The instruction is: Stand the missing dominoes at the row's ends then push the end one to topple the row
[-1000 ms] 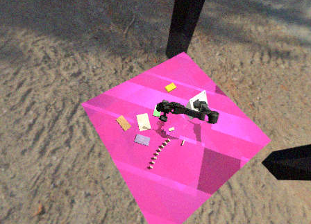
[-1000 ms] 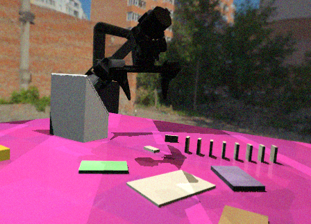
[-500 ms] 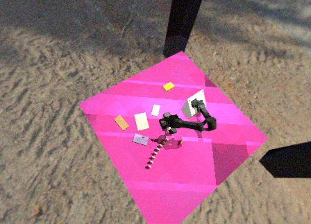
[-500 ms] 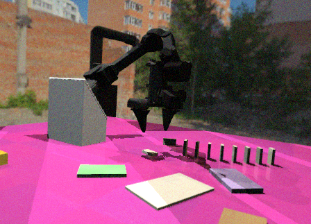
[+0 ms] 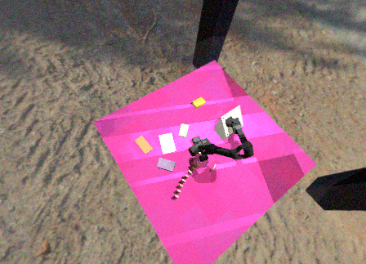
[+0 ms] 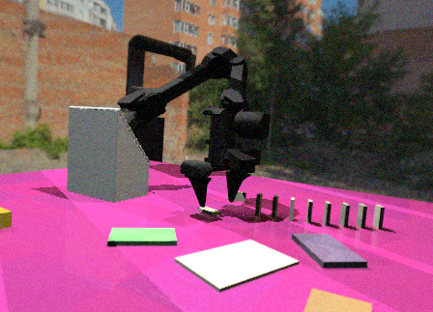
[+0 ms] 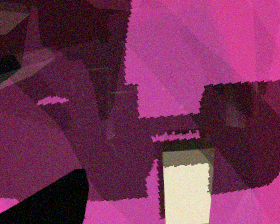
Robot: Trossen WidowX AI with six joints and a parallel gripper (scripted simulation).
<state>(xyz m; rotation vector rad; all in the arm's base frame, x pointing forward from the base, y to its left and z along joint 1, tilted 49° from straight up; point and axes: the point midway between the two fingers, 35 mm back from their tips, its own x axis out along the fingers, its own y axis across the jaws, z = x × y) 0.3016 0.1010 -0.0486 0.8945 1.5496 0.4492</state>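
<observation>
Right now the green domino is 20 mm behind my gripper tip, 220 mm to the right of it and 20 mm below it. Round my gripper tip: yellow domino: 300 mm behind, 360 mm to the right, 10 mm below; lilac block: 260 mm ahead, 70 mm to the right, 20 mm below; tan block: 310 mm ahead, 300 mm to the right, 20 mm below.
</observation>
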